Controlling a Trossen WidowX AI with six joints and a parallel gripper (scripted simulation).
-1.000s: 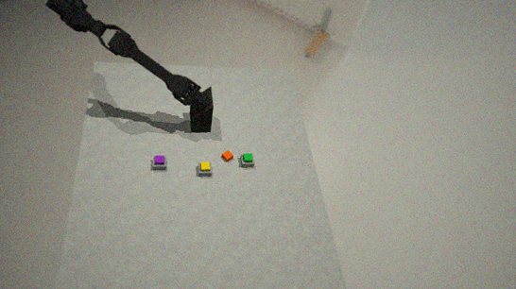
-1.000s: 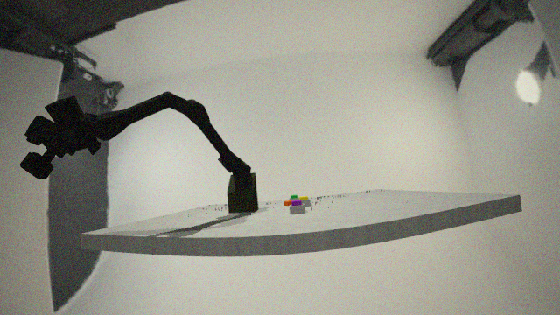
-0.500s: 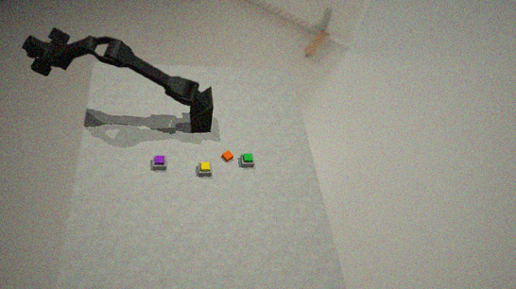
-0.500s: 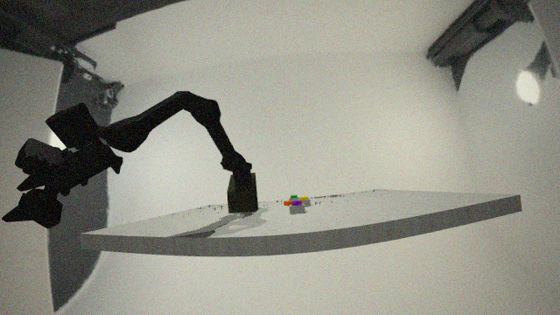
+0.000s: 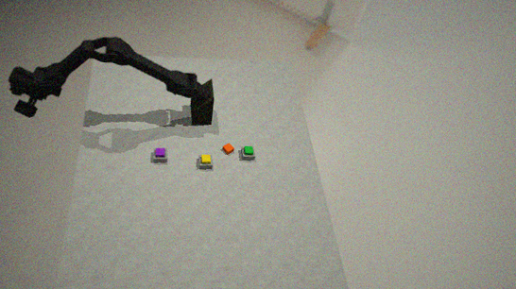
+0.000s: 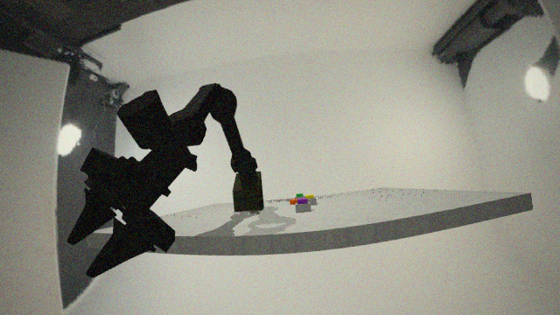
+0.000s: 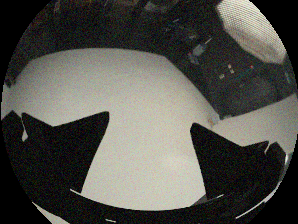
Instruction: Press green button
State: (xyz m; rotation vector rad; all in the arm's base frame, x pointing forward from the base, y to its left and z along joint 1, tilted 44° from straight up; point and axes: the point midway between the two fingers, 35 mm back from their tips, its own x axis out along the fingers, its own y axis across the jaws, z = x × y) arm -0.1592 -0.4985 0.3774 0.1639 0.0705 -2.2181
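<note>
The green button lies 78 cm to the left of my gripper tip, 39 cm ahead of it and 2 cm above it. The rest, counted from my gripper tip: yellow button: 61 cm to the left, 41 cm ahead, 2 cm above; orange block: 71 cm to the left, 36 cm ahead, 1 cm below; purple button: 45 cm to the left, 35 cm ahead, 2 cm above.
</note>
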